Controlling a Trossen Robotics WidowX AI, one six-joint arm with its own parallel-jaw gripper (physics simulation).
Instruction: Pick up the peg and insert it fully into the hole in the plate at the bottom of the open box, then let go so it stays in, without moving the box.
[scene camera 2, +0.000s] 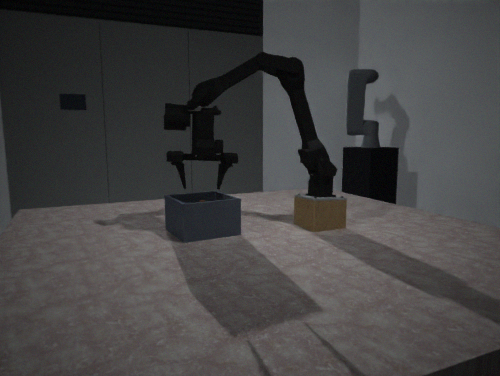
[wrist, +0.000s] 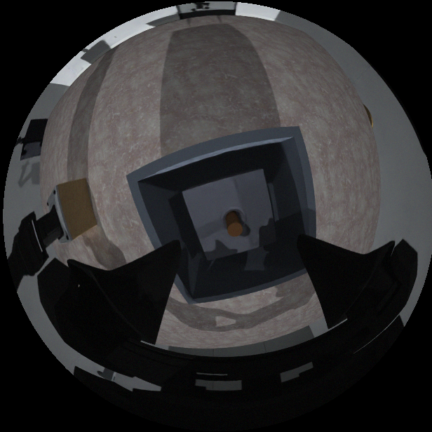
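Pixels of known places: gripper, fingertip midpoint: (scene camera 2: 201, 189); arm's base, origin of the base link: (scene camera 2: 320, 195).
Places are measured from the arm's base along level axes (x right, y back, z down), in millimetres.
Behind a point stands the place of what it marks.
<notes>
The orange-brown peg (wrist: 234, 226) stands in the hole of the grey plate (wrist: 210, 197) at the bottom of the box. Its top end sticks up above the plate; how deep it sits cannot be told. In the scene view a small bit of orange (scene camera 2: 202, 201) {x 97, y -331, z 2 mm} shows inside the box. The open blue-grey box (scene camera 2: 212, 220) {x 20, y -336, z 39 mm} (wrist: 306, 175) stands on the table. My gripper (scene camera 2: 202, 188) {x 98, y -332, z -32 mm} (wrist: 241, 244) is wide open and empty, with its fingertips just above the box's rim, one to each side of the peg and apart from it.
The arm's base stands on a tan block (scene camera 2: 320, 214) {x -58, y -47, z 40 mm} (wrist: 76, 208) to the right of the box in the scene view. The table (scene camera 2: 125, 300) {x -250, y -609, z 88 mm} carries both. Behind it, a grey robot arm (scene camera 2: 356, 102) stands on a black pedestal (scene camera 2: 370, 172) near the wall.
</notes>
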